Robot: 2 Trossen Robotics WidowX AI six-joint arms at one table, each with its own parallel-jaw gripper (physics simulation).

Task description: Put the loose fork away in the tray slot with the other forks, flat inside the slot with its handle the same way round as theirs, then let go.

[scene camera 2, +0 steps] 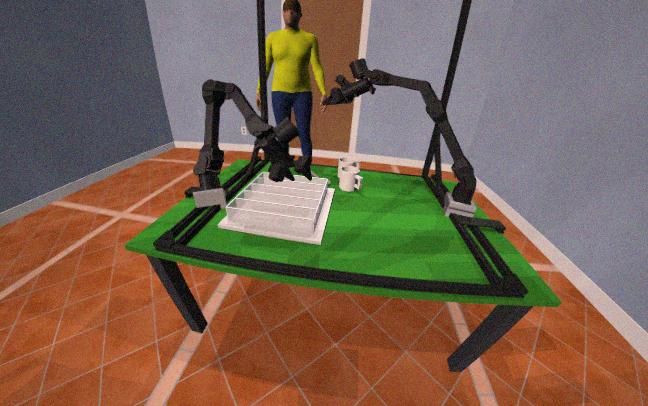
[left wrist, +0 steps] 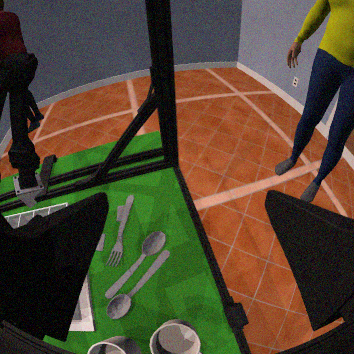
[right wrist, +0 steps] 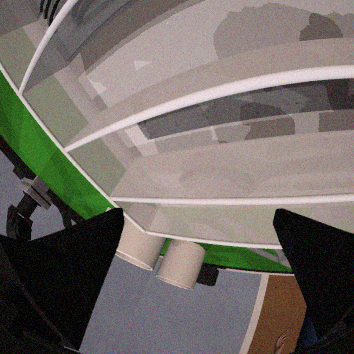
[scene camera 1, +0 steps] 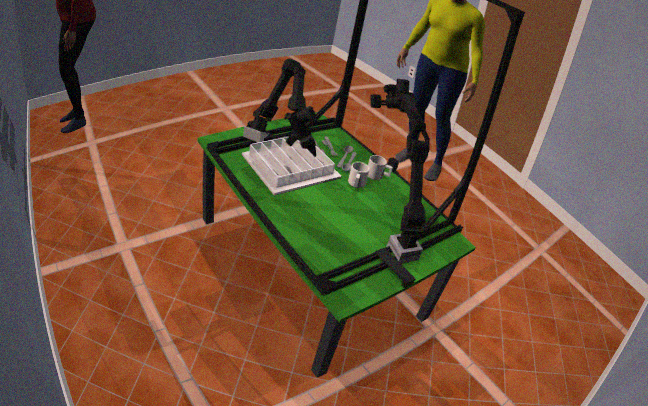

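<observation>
The loose fork (left wrist: 120,232) (scene camera 1: 329,146) lies on the green table beyond the tray, its tines toward the spoons in the left wrist view. The white divided tray (scene camera 1: 274,190) (scene camera 2: 327,215) (left wrist: 86,322) has several long slots. Dark fork tines (right wrist: 49,11) show in a slot at the right wrist view's upper left. My right gripper (scene camera 1: 302,148) (scene camera 2: 301,178) (right wrist: 201,217) is open and empty, low over the tray's far part and tilted. My left gripper (scene camera 2: 326,102) (left wrist: 188,199) is open and empty, high above the table, away from the fork.
Two spoons (left wrist: 153,242) (left wrist: 119,306) lie beside the fork. Two white mugs (scene camera 1: 358,175) (scene camera 1: 377,166) stand near the spoons, to the right of the tray. A small grey block (left wrist: 121,213) is at the fork's handle. Black frame rails and posts (scene camera 1: 352,65) border the table.
</observation>
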